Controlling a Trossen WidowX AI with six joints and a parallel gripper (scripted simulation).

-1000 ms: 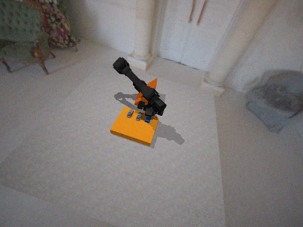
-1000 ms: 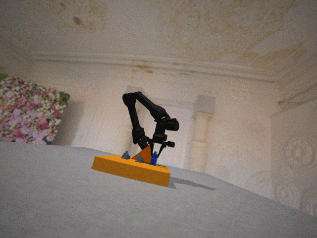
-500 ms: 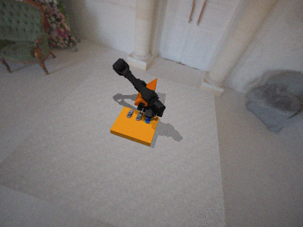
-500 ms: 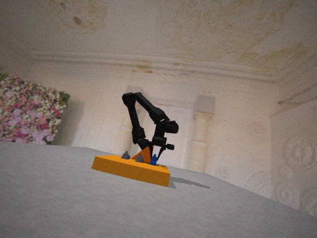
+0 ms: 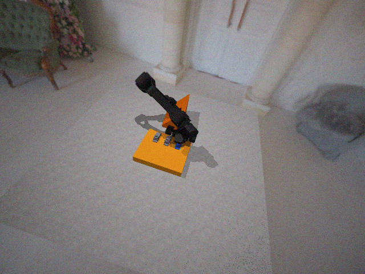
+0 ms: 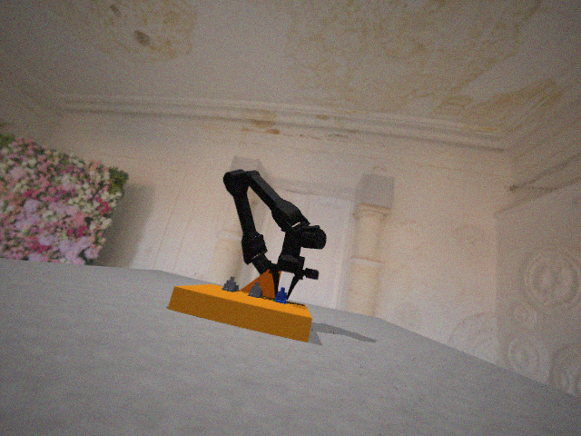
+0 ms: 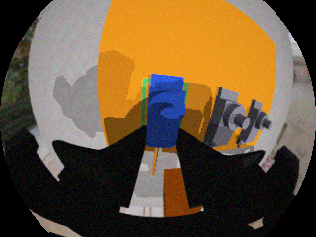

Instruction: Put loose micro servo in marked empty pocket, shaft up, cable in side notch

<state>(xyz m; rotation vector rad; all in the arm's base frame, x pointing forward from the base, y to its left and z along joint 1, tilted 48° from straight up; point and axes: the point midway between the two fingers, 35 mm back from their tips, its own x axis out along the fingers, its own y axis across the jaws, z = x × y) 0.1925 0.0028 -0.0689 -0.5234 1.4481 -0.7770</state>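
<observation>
Right now my gripper tip is 110 mm short of the orange deck, 90 mm to the left of it and 30 mm above it.
</observation>
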